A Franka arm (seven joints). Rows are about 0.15 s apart.
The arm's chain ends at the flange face. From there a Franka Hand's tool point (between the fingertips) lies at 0.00 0.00 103.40 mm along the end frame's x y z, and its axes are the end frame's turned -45 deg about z.
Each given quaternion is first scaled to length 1.
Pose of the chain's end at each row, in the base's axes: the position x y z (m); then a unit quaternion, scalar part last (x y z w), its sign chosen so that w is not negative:
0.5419 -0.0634 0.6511 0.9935 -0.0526 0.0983 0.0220
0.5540 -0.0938 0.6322 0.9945 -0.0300 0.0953 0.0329
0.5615 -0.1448 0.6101 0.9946 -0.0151 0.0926 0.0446
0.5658 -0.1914 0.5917 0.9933 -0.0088 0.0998 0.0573
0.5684 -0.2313 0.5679 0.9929 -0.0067 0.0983 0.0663
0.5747 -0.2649 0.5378 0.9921 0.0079 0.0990 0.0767
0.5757 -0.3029 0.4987 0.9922 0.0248 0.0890 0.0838
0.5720 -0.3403 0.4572 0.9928 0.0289 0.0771 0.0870
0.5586 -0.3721 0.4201 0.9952 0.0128 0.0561 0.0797
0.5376 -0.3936 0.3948 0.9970 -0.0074 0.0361 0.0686
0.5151 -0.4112 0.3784 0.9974 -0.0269 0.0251 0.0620
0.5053 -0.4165 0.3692 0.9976 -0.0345 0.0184 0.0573
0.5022 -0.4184 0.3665 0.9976 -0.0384 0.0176 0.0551
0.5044 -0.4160 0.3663 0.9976 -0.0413 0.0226 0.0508
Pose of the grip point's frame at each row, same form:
0.5619 -0.0690 0.5498 0.9380 0.3316 0.0824 0.0579
0.5734 -0.1012 0.5309 0.9302 0.3528 0.0755 0.0669
0.5804 -0.1543 0.5089 0.9247 0.3667 0.0685 0.0766
0.5862 -0.2034 0.4910 0.9211 0.3720 0.0703 0.0911
0.5885 -0.2451 0.4674 0.9199 0.3738 0.0654 0.0989
0.5951 -0.2805 0.4376 0.9136 0.3870 0.0621 0.1087
0.5944 -0.3196 0.3984 0.9072 0.4026 0.0502 0.1115
0.5883 -0.3577 0.3566 0.9062 0.4066 0.0379 0.1099
0.5704 -0.3884 0.3187 0.9145 0.3927 0.0213 0.0951
0.5449 -0.4078 0.2926 0.9239 0.3747 0.0071 0.0772
0.5199 -0.4241 0.2759 0.9318 0.3568 -0.0005 0.0669
0.5087 -0.4285 0.2665 0.9349 0.3499 -0.0049 0.0600
0.5054 -0.4299 0.2638 0.9363 0.3463 -0.0048 0.0576
0.5086 -0.4267 0.2635 0.9375 0.3436 0.0014 0.0556

